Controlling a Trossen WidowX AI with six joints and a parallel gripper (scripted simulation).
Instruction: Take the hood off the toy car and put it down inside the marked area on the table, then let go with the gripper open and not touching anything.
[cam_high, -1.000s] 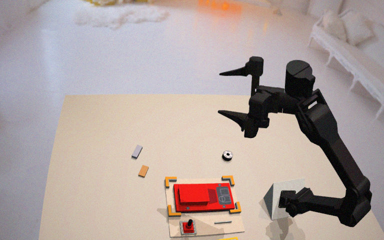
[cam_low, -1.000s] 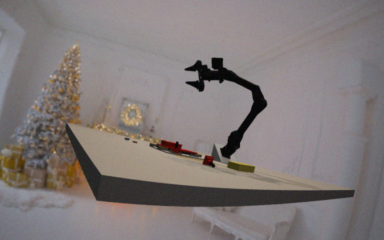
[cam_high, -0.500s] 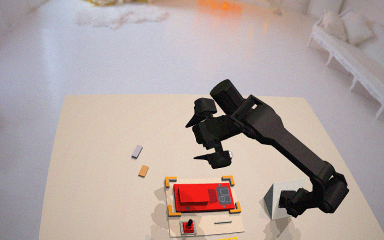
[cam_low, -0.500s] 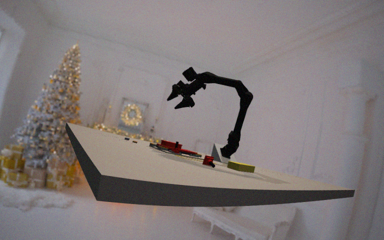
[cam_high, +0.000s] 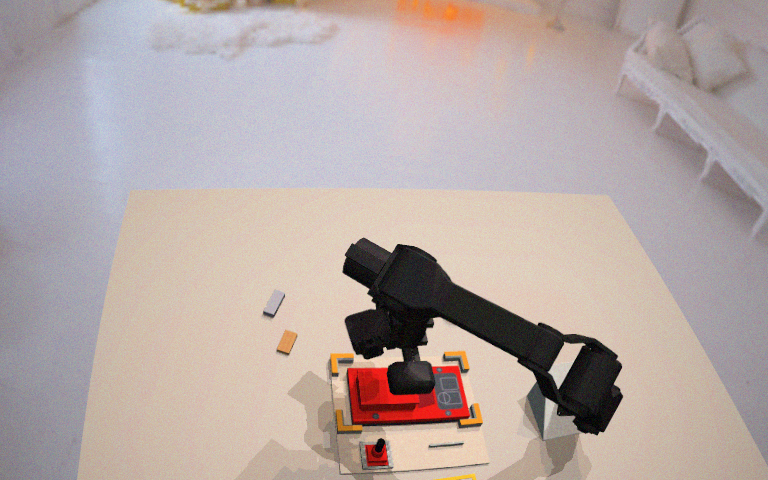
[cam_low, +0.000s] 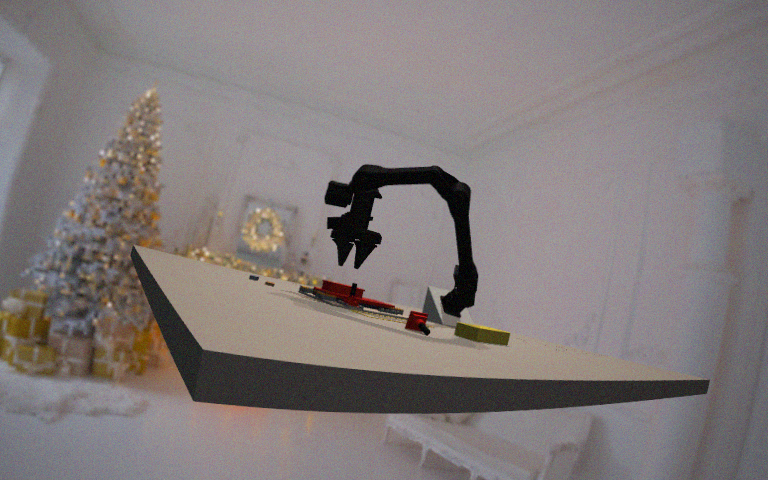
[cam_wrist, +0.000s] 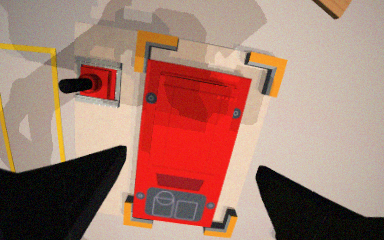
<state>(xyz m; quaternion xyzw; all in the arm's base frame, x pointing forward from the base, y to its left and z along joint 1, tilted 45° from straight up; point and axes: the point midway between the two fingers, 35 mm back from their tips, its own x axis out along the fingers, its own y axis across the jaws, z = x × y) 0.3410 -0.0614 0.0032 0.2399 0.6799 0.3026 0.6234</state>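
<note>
Right now the red hood is 60 mm below my gripper tip. Round my gripper tip: black-and-white wheel: 200 mm to the right, 160 mm behind, 90 mm below; orange block: 170 mm ahead, 110 mm to the right, 90 mm below; pale fixture plate: 90 mm below, 30 mm behind, 10 mm to the left.
</note>
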